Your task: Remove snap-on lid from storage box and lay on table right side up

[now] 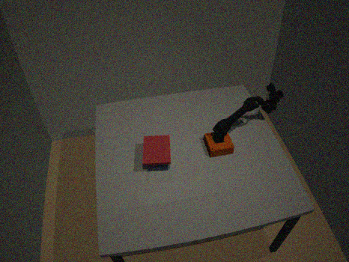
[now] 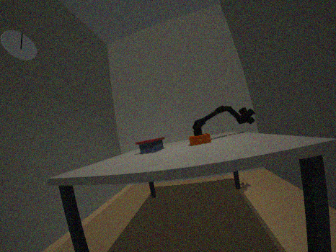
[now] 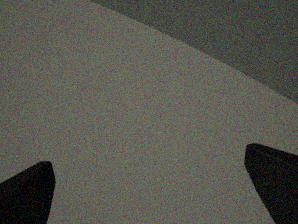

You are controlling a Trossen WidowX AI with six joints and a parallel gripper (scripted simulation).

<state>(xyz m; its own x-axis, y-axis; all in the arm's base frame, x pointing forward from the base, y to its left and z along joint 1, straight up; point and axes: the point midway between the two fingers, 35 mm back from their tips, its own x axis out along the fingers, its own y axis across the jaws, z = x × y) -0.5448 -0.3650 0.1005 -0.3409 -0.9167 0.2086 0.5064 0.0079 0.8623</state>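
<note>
The lid lies 98 cm ahead of my gripper tip, 45 cm to the left of it and 7 cm below it. The rest, counted from my gripper tip: storage box: 98 cm ahead, 45 cm to the left, 12 cm below.
</note>
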